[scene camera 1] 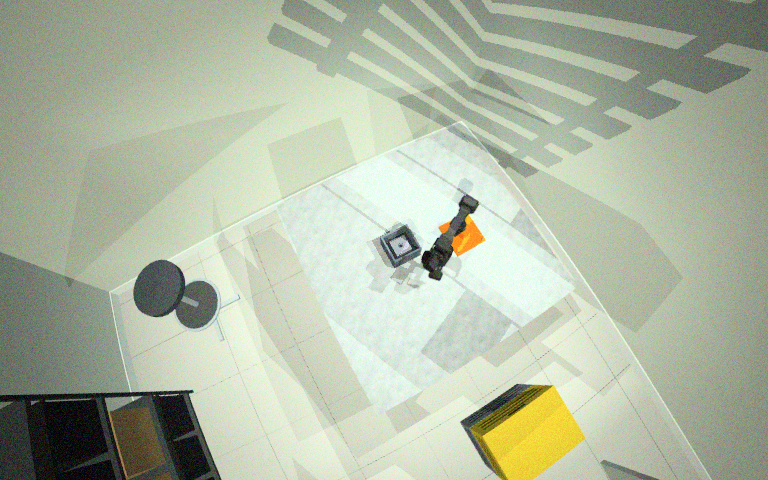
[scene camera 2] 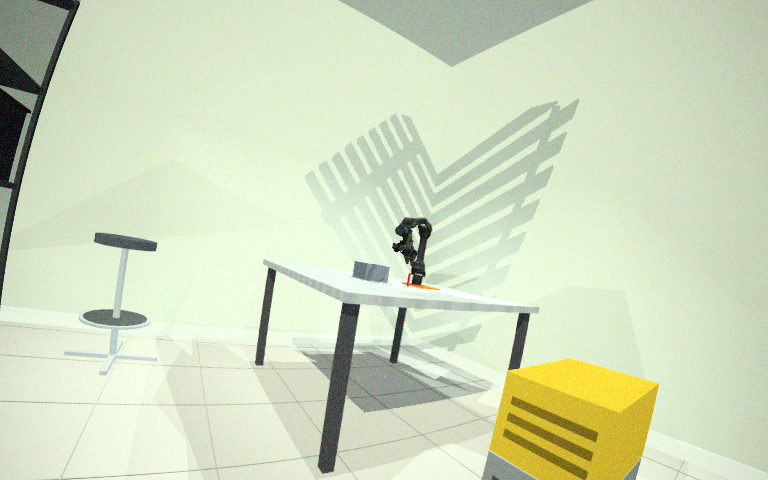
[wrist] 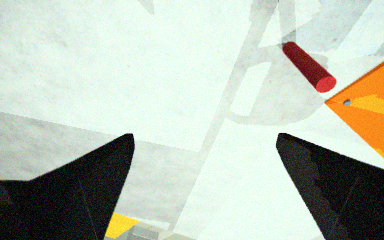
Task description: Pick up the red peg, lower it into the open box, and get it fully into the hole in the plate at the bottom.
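Observation:
There is a red peg point(wrist: 323, 81) that I can see, and I can see my own gripper point(wrist: 206, 139) as well.

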